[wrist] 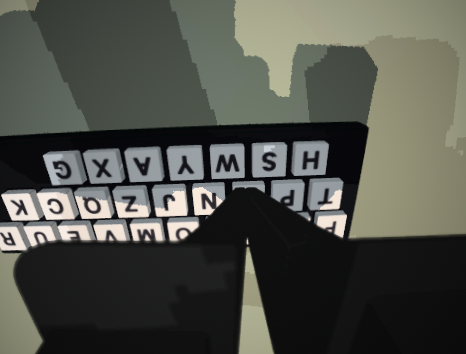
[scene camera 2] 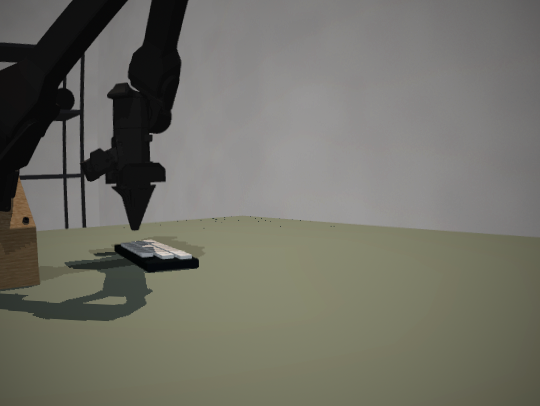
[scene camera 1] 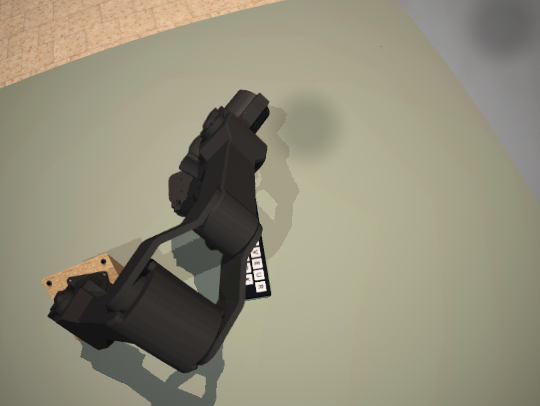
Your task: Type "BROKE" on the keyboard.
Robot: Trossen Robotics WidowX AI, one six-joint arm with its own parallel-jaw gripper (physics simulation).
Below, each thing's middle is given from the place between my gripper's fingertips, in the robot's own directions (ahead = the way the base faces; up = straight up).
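Here is the black keyboard (scene camera 2: 145, 258), and my hand is 40 mm to the left of it and 10 mm short of it, while being 30 mm above it.
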